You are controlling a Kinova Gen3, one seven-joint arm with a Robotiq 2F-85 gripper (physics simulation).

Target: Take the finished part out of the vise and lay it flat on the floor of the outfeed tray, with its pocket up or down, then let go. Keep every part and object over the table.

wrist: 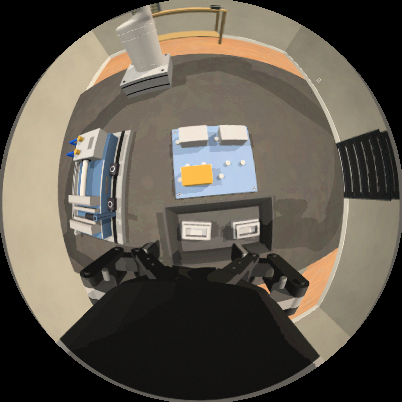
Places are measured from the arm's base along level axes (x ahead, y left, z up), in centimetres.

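Pixels of known places: gripper, fingertip midpoint: (195, 250); arm's base at its link origin: (149, 64).
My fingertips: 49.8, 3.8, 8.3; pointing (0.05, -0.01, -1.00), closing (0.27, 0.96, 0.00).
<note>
Ahead of a thing's pixels: the offset from my fingertips to its top centre, as dx, dy, dz. "*": to the spot under its first point.
A light grey part @(+0.9, -0.4, -11.1) (196, 230) with a rectangular pocket lies on the floor of the dark outfeed tray @(* +3.2, +16.1, -12.4) (268, 220), in its left half; it looks flat, pocket up. A second light part @(+3.4, +10.2, -11.1) (246, 229) lies in the tray's right half, also pocket up, apart from the first. My gripper (195, 250) is open and empty. It hangs above the near side of the tray, its fingers spread wide and clear of the left part. The vise @(-15.6, -24.9, -5.9) (106, 182) with its blue body stands at the left of the view; no pocketed part shows between its jaws.
A light blue plate @(-13.7, +7.4, -15.0) (215, 189) beyond the tray bears an orange block @(-10.1, +2.4, -11.4) (196, 175), two grey blocks @(-19.2, +3.7, -11.4) (193, 136) @(-17.9, +12.4, -11.4) (233, 135) and several white pegs. The robot's base (147, 77) stands at the far left. A black slatted object (369, 165) is at the right.
</note>
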